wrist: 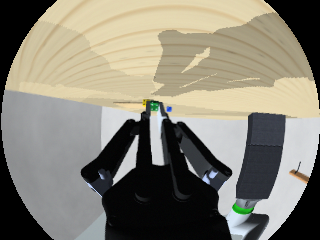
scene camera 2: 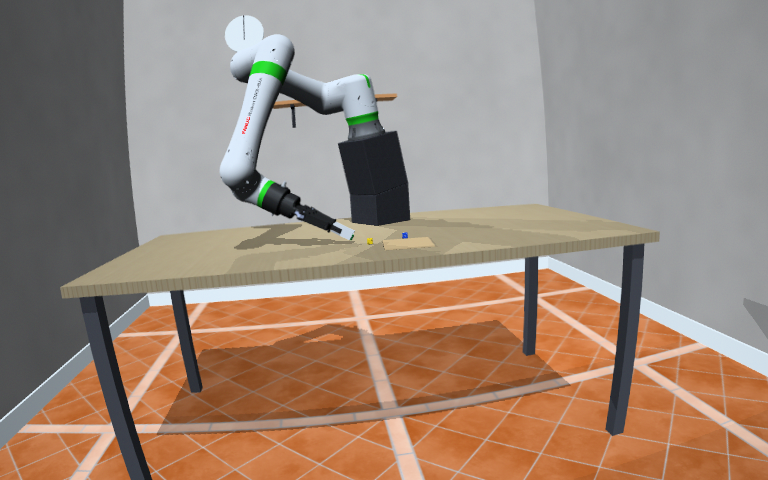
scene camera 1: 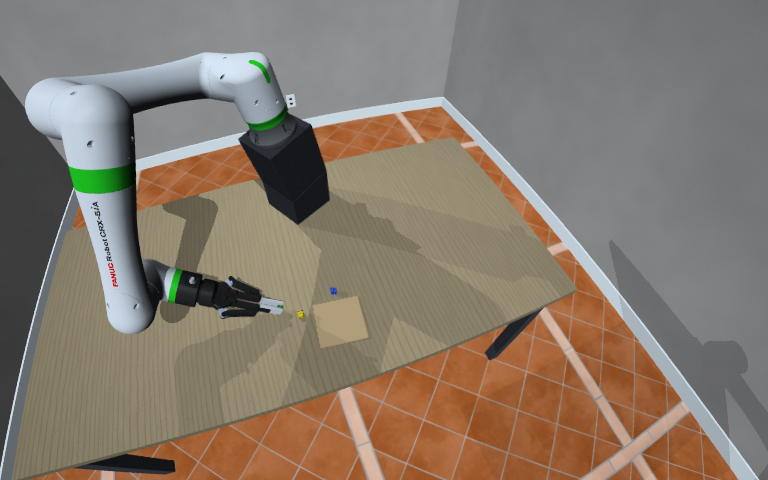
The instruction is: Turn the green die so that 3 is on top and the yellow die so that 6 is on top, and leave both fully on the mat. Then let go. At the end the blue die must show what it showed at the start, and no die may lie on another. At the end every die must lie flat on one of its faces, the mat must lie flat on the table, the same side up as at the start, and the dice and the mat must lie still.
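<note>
My gripper (scene camera 1: 281, 308) is visible also in scene camera 2 (scene camera 2: 352, 235) and in the wrist view (wrist: 153, 107). A tan mat (scene camera 1: 341, 321) is present.
</note>
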